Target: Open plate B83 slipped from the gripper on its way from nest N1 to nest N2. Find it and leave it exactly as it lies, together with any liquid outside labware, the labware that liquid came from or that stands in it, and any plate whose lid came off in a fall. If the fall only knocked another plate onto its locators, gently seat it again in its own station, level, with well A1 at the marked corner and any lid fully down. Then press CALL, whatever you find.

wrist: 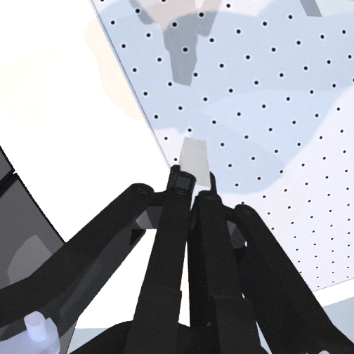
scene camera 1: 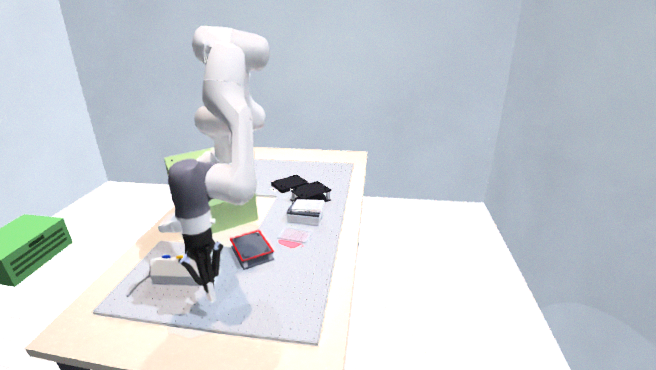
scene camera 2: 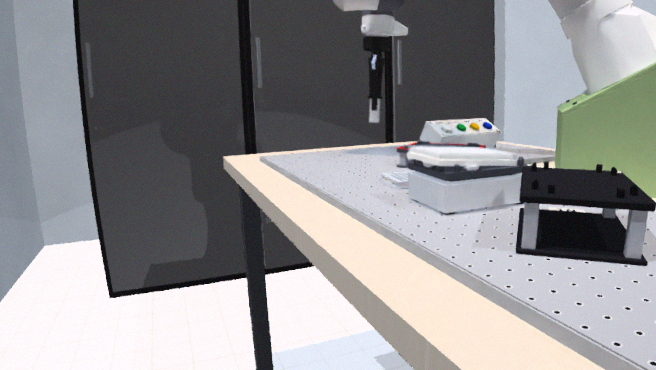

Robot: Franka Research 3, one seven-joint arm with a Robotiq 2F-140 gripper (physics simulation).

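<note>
My gripper (scene camera 1: 209, 294) (scene camera 2: 374, 116) (wrist: 190, 155) is shut and empty, pointing down above the near end of the pegboard, right of the button box in scene camera 1. A clear plate (scene camera 1: 295, 235) (scene camera 2: 396, 179) lies on the pegboard with a pink-red liquid patch (scene camera 1: 291, 244) at its near edge. A white-topped plate (scene camera 1: 308, 205) (scene camera 2: 462, 156) sits on a grey box station (scene camera 1: 304, 218) (scene camera 2: 462, 192); whether it is level is unclear. The button box (scene camera 1: 172, 270) (scene camera 2: 434, 134) has white, green (scene camera 2: 461, 127), yellow (scene camera 2: 475, 127) and blue (scene camera 2: 487, 125) buttons; its labels are unreadable.
A red-rimmed nest (scene camera 1: 251, 246) stands between the button box and the liquid. A raised black nest (scene camera 1: 311, 190) (scene camera 2: 585, 186) and a low black one (scene camera 1: 289, 183) stand at the far end. The green arm base (scene camera 1: 235, 216) (scene camera 2: 605, 135) stands beside the pegboard (scene camera 1: 285, 305).
</note>
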